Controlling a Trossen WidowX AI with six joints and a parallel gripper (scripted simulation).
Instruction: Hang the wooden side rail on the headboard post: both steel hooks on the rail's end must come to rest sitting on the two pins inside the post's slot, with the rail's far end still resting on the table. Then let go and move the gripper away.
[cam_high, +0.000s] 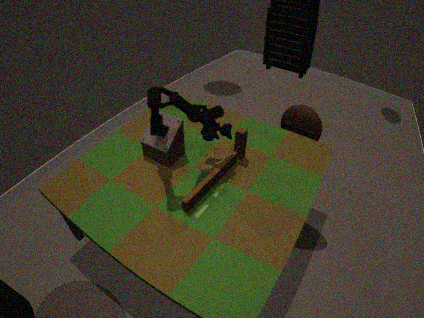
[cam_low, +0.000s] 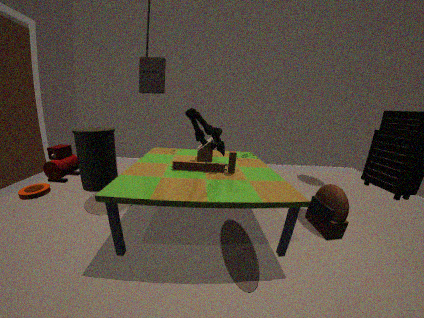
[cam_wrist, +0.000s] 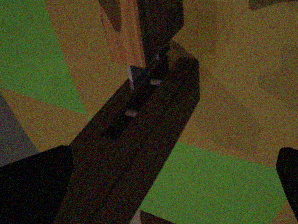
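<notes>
My gripper tip is now 6 cm to the right of the headboard post, 6 cm short of it and 4 cm above it.
</notes>
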